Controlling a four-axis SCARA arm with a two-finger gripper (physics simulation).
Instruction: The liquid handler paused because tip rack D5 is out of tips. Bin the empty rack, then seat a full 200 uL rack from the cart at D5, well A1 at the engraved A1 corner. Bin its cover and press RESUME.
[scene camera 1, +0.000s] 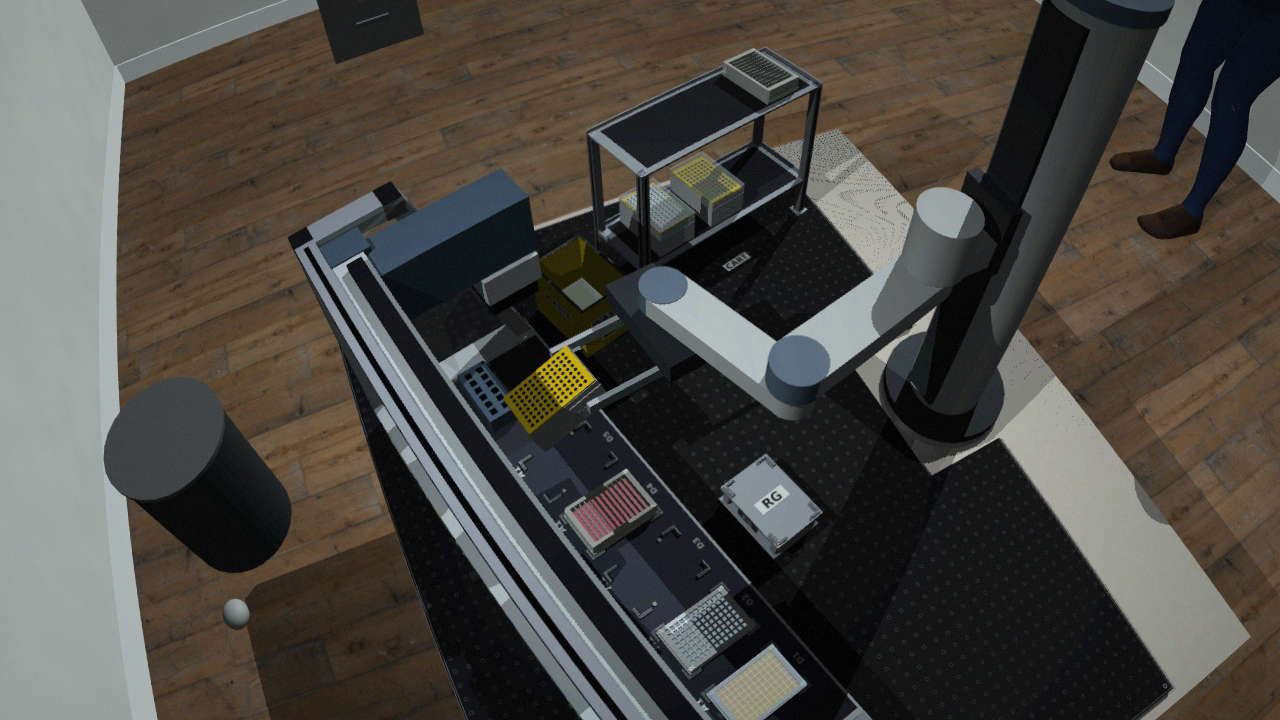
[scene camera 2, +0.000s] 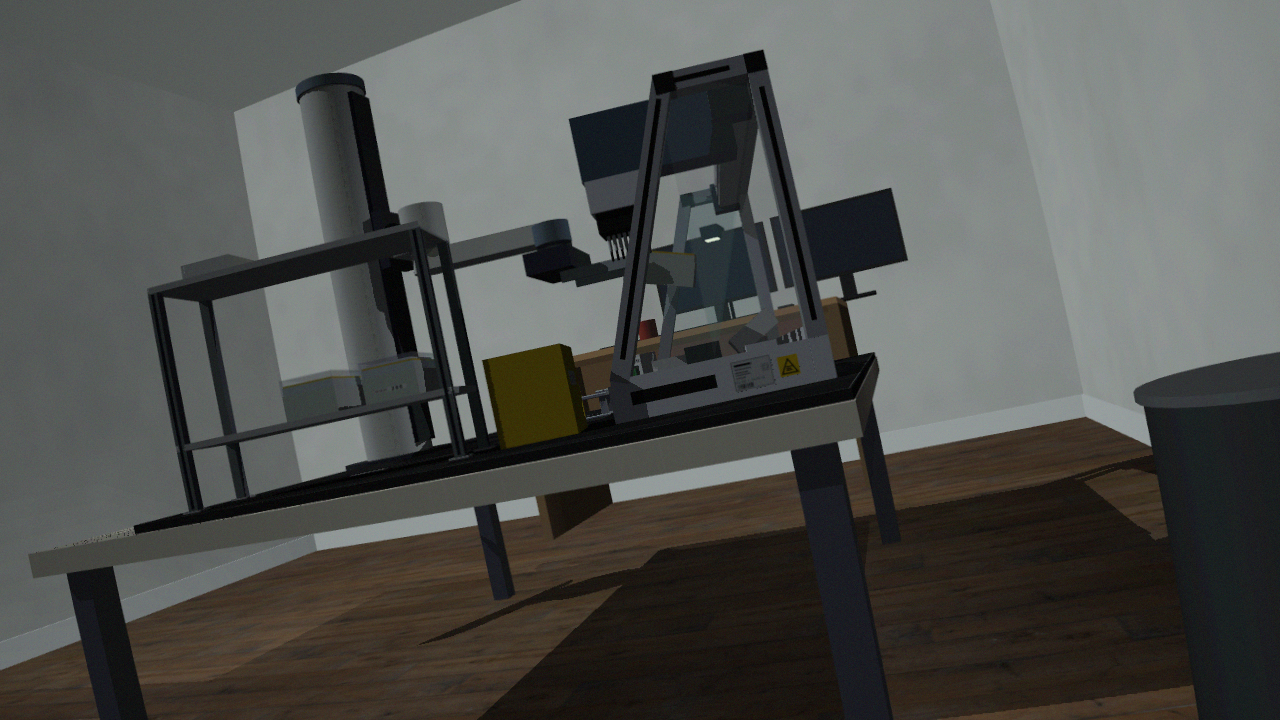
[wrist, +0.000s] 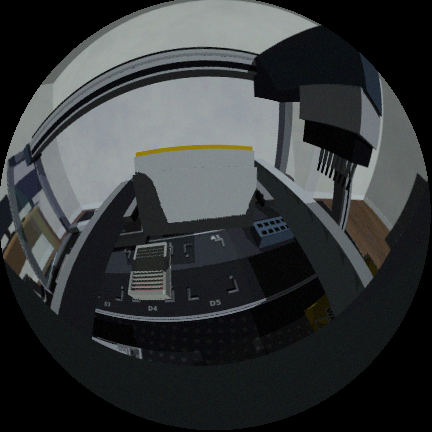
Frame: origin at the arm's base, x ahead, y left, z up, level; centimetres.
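Where they show: gripper, fingertip midpoint: (scene camera 1: 569, 381) (wrist: 194, 171); arm's base at its link origin: (scene camera 1: 943, 387).
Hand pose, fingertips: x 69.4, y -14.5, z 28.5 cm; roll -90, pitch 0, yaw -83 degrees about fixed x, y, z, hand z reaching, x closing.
Things, the pixels of their top centre, and the offset from my fingertips. "spot": a spot on its surface instead.
- empty yellow-topped tip rack at its top centre: (wrist: 188, 135) (scene camera 1: 552, 379) (scene camera 2: 655, 242) dx +2.6, dy +0.6, dz +3.1 cm
- Slot D5 at a spot on its surface: (scene camera 1: 572, 452) (wrist: 213, 271) spot: dx +1.4, dy -0.6, dz -21.4 cm
- yellow waste bin at its top centre: (scene camera 2: 529, 353) (scene camera 1: 580, 272) (wrist: 369, 288) dx -13.4, dy -30.6, dz -13.7 cm
- blue block at a spot on its surface: (scene camera 1: 483, 391) spot: dx +11.4, dy -16.5, dz -17.9 cm
- red-striped rack at its top centre: (scene camera 1: 610, 507) (scene camera 2: 683, 355) (wrist: 147, 266) dx +0.3, dy +13.0, dz -18.3 cm
- RG box at its top centre: (scene camera 1: 772, 498) (scene camera 2: 586, 392) dx -24.8, dy +21.7, dz -21.6 cm
- grey rack at its top centre: (scene camera 2: 224, 264) (scene camera 1: 760, 68) dx -57.6, dy -43.5, dz +10.9 cm
My gripper (scene camera 1: 571, 376) (wrist: 194, 171) is shut on the empty yellow-topped tip rack (scene camera 1: 547, 394) (scene camera 2: 675, 268) (wrist: 197, 192), one finger at each side. It holds the rack raised above the deck. Slot D5 (scene camera 1: 572, 452) (wrist: 212, 280) shows below, with bare corner brackets. The yellow waste bin (scene camera 1: 563, 308) (scene camera 2: 537, 398) (wrist: 317, 312) stands beyond the deck end, with a pale piece inside. The cart (scene camera 1: 644, 219) (scene camera 2: 435, 331) bears two boxed racks on its lower shelf, a whitish one (scene camera 1: 657, 214) and a yellow-topped one (scene camera 1: 707, 186). RESUME does not show.
The pipetting head (scene camera 1: 456, 228) (wrist: 335, 125) hangs near the bin, with tips pointing down. A blue block (scene camera 1: 483, 391) (wrist: 272, 231) stands beside D5. The red-striped rack (scene camera 1: 611, 510) (wrist: 149, 285) is at D4. An RG box (scene camera 1: 771, 501) stands before the deck. A grey rack (scene camera 1: 760, 73) tops the cart.
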